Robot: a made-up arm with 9 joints.
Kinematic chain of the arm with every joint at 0, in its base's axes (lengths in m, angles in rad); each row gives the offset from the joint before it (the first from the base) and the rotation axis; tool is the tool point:
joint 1: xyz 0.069 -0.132 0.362 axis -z
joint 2: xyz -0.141 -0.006 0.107 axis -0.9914 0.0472 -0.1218
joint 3: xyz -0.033 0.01 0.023 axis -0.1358 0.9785 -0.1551
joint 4: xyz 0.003 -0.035 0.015 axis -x
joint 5: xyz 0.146 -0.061 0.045 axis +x
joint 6: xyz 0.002 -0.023 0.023 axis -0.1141 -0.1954 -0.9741
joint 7: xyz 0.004 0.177 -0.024 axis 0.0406 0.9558 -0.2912
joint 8: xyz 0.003 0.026 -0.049 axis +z
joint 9: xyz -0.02 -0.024 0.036 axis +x
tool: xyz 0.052 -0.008 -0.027
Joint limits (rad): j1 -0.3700..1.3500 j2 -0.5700..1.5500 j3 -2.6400..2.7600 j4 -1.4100..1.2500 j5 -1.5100..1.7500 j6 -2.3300..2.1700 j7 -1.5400..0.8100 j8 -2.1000..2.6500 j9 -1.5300..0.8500
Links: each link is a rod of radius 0.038 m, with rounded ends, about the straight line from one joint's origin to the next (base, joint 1, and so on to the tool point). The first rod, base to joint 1, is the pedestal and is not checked.
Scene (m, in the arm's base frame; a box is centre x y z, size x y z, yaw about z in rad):
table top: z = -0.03
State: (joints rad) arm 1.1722 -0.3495 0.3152 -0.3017 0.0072 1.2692 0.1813 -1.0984 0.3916
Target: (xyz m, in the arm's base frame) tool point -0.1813 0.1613 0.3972
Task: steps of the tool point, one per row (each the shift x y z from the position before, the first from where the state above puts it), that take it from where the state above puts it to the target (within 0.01 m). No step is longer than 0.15 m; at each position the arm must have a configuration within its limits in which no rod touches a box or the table.
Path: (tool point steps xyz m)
1: -0.0304 0.0380 -0.0706
2: -0.0580 0.0546 -0.0510
3: -0.0703 0.0721 -0.0189
4: -0.0627 0.0866 0.0187
5: -0.0350 0.0933 0.0523
6: 0.0070 0.0880 0.0734

